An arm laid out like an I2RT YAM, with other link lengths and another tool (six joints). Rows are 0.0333 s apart.
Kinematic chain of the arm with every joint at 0, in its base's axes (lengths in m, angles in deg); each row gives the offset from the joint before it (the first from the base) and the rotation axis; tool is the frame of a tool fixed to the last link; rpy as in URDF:
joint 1: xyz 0 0 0.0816 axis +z
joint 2: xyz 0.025 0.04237 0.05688 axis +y
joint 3: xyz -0.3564 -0.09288 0 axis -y
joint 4: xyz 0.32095 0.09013 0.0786 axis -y
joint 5: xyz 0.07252 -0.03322 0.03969 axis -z
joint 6: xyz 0.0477 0 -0.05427 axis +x
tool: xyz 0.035 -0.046 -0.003 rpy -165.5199 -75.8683 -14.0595
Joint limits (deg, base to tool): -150..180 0..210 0..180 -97..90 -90..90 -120..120
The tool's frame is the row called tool.
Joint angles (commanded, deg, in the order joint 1, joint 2, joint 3, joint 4, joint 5, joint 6), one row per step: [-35.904, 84.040, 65.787, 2.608, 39.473, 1.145]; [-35.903, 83.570, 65.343, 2.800, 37.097, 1.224]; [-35.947, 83.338, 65.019, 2.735, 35.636, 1.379]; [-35.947, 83.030, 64.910, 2.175, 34.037, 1.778]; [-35.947, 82.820, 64.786, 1.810, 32.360, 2.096]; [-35.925, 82.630, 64.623, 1.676, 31.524, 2.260]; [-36.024, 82.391, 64.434, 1.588, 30.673, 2.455]
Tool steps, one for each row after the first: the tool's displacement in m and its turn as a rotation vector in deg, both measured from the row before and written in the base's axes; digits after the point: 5 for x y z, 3 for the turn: [0.00151, 0.00079, -0.00082, 0.407, -0.624, 2.274]; [0.00075, 0.00032, -0.00168, 0.452, -0.247, 1.330]; [0.00077, 0.00091, -0.00070, 0.685, -0.332, 1.450]; [0.00141, 0.00060, -0.00111, 0.645, -0.338, 1.538]; [0.00041, 0.00074, -0.00066, 0.310, -0.200, 0.785]; [-0.00040, 0.00028, -0.00047, 0.287, -0.286, 0.671]
